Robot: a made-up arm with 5 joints. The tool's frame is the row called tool.
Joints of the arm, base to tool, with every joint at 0 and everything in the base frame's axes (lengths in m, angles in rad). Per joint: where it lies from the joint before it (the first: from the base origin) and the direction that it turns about. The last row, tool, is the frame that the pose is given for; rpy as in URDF.
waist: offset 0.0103 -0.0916 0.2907 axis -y
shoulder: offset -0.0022 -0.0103 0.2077 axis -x
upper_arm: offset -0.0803 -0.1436 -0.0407 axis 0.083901 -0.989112 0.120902
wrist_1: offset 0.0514 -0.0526 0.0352 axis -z
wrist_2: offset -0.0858 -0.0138 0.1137 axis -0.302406 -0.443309 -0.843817
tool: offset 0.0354 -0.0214 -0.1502 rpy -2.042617 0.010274 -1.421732
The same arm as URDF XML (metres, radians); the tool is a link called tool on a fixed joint. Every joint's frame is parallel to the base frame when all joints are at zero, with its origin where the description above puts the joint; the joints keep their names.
<robot name="arm">
<joint name="tool_fixed" type="fixed"><parent link="link5"/><child link="tool"/><origin xyz="0.0354 -0.0214 -0.1502" rpy="-2.0426 0.0103 -1.4217"/></joint>
<joint name="wrist_2" type="continuous"><parent link="link4"/><child link="link5"/><origin xyz="-0.0858 -0.0138 0.1137"/><axis xyz="-0.302406 -0.443309 -0.843817"/></joint>
<joint name="wrist_1" type="continuous"><parent link="link3"/><child link="link4"/><origin xyz="0.0514 -0.0526 0.0352"/><axis xyz="0 0 -1"/></joint>
<joint name="upper_arm" type="continuous"><parent link="link2"/><child link="link3"/><origin xyz="-0.0803 -0.1436 -0.0407"/><axis xyz="0.083901 -0.989112 0.120902"/></joint>
<joint name="shoulder" type="continuous"><parent link="link1"/><child link="link2"/><origin xyz="-0.0022 -0.0103 0.2077"/><axis xyz="-1 0 0"/></joint>
<joint name="waist" type="continuous"><parent link="base"/><child link="link1"/><origin xyz="0.0103 -0.0916 0.2907"/><axis xyz="0 -1 0"/></joint>
<link name="base"/>
<link name="link1"/>
<link name="link2"/>
<link name="link3"/>
<link name="link4"/>
<link name="link5"/>
<link name="tool"/>
</robot>

